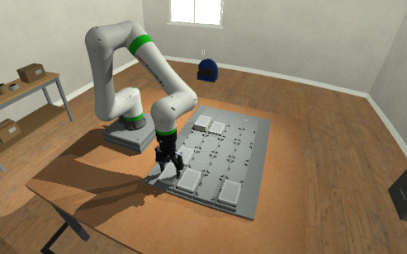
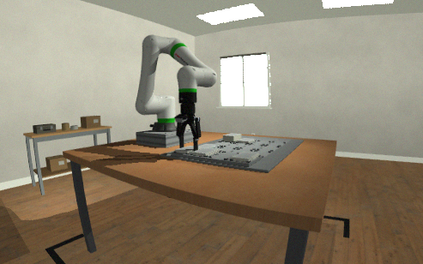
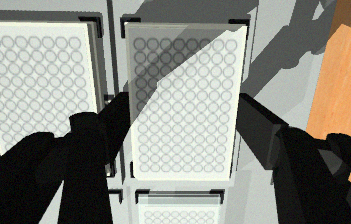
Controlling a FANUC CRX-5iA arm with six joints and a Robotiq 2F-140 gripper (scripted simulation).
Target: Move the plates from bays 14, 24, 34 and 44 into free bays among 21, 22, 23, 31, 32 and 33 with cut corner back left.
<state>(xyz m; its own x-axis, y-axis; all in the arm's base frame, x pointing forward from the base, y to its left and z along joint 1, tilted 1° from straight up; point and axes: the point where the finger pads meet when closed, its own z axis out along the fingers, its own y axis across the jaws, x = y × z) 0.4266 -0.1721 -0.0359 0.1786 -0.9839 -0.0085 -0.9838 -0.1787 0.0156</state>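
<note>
The sealed 96-well plate lies 3 cm behind my hand, 16 cm to the left of it and 4 cm below it. From my hand the other things lie so: bay label 43: 24 cm ahead, 21 cm to the left, 4 cm below; sealed deep-well block: 9 cm behind, 48 cm to the left, 2 cm below.
</note>
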